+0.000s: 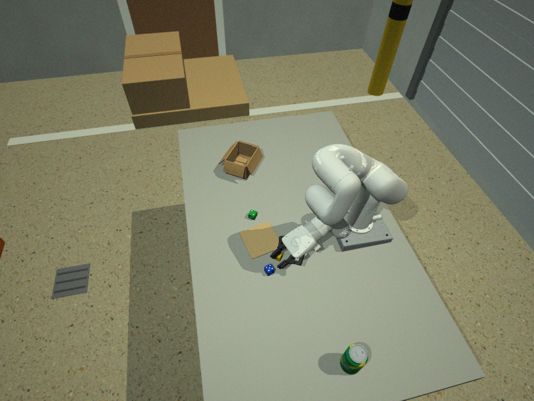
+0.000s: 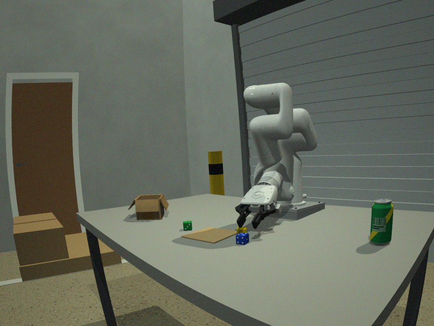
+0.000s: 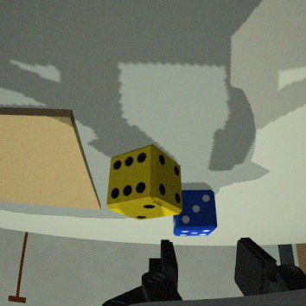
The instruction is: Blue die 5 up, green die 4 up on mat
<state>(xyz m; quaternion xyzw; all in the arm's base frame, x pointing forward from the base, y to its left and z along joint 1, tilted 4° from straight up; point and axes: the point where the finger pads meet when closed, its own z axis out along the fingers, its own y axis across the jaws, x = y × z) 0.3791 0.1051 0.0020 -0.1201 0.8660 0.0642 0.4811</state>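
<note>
My gripper is now 4 cm short of the blue die, 1 cm to the right of it and 5 cm above it. From my hand the other things lie so: green die 4 cm ahead, 26 cm to the right, 5 cm below; yellow die 1 cm behind, 4 cm to the right, 5 cm below; cardboard mat 3 cm ahead, 14 cm to the right, 6 cm below.
</note>
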